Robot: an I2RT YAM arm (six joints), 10 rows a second.
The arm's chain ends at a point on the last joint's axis. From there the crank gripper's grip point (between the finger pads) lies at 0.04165 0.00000 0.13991 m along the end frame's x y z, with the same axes.
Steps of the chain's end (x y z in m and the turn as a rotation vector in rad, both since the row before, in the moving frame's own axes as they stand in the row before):
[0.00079, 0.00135, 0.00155, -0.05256, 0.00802, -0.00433]
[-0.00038, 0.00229, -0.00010, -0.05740, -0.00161, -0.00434]
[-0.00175, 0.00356, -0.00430, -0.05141, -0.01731, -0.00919]
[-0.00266, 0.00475, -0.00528, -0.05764, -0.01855, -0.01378]
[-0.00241, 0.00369, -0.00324, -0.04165, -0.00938, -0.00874]
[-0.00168, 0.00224, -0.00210, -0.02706, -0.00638, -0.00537]
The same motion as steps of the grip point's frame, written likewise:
[0.00193, 0.00851, 0.00102, -0.05256, 0.00802, -0.00433]
[-0.00059, 0.01014, -0.00026, -0.05740, -0.00161, -0.00434]
[-0.00415, 0.01040, -0.00378, -0.05141, -0.01731, -0.00919]
[-0.00521, 0.01228, -0.00475, -0.05764, -0.01855, -0.01378]
[-0.00370, 0.00917, -0.00297, -0.04165, -0.00938, -0.00874]
[-0.00256, 0.00581, -0.00189, -0.02706, -0.00638, -0.00537]

